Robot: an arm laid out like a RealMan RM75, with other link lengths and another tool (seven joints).
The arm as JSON. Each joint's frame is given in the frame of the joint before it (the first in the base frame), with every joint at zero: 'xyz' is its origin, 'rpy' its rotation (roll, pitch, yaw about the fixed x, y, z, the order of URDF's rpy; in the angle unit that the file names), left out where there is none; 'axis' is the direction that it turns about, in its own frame. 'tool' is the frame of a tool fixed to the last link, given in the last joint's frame.
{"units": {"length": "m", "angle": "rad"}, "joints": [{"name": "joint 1", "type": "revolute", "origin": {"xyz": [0.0, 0.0, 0.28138]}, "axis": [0.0, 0.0, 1.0]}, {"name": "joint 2", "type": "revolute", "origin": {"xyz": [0.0, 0.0, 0.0]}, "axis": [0.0, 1.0, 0.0]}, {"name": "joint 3", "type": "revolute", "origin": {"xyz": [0.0, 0.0, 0.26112]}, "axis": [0.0, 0.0, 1.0]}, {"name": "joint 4", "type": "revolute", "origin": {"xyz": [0.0, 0.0, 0.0]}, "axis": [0.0, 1.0, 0.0]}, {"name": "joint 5", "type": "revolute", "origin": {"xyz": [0.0, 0.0, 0.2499]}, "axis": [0.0, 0.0, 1.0]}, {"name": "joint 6", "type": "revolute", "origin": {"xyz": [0.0, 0.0, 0.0]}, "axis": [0.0, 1.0, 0.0]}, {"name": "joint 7", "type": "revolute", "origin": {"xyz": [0.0, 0.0, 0.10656]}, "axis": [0.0, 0.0, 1.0]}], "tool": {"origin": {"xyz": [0.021, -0.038, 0.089], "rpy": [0.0, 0.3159, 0.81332]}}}
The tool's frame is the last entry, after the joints.
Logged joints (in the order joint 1, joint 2, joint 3, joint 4, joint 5, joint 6, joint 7), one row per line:
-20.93 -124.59 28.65 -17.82 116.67 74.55 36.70
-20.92 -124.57 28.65 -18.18 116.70 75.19 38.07
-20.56 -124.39 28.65 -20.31 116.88 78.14 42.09
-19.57 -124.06 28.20 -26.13 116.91 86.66 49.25
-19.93 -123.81 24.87 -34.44 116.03 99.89 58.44
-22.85 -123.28 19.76 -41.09 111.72 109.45 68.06
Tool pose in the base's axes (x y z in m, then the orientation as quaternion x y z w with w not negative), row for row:
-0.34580 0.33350 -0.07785 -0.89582 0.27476 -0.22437 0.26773
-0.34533 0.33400 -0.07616 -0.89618 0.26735 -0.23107 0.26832
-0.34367 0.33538 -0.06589 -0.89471 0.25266 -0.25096 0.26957
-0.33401 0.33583 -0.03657 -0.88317 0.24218 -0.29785 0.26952
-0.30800 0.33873 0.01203 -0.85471 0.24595 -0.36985 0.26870
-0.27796 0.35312 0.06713 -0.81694 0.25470 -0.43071 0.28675
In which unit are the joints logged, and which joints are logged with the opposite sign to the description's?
The joints are logged in degrees. Opposite sign: joint 4, joint 7.
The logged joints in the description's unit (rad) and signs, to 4 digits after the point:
-0.3653 -2.1745 0.5000 0.3110 2.0363 1.3011 -0.6405
-0.3651 -2.1742 0.5000 0.3173 2.0368 1.3123 -0.6644
-0.3588 -2.1710 0.5000 0.3545 2.0399 1.3638 -0.7346
-0.3416 -2.1653 0.4922 0.4561 2.0405 1.5125 -0.8596
-0.3478 -2.1609 0.4341 0.6011 2.0251 1.7434 -1.0200
-0.3988 -2.1516 0.3449 0.7172 1.9499 1.9103 -1.1879

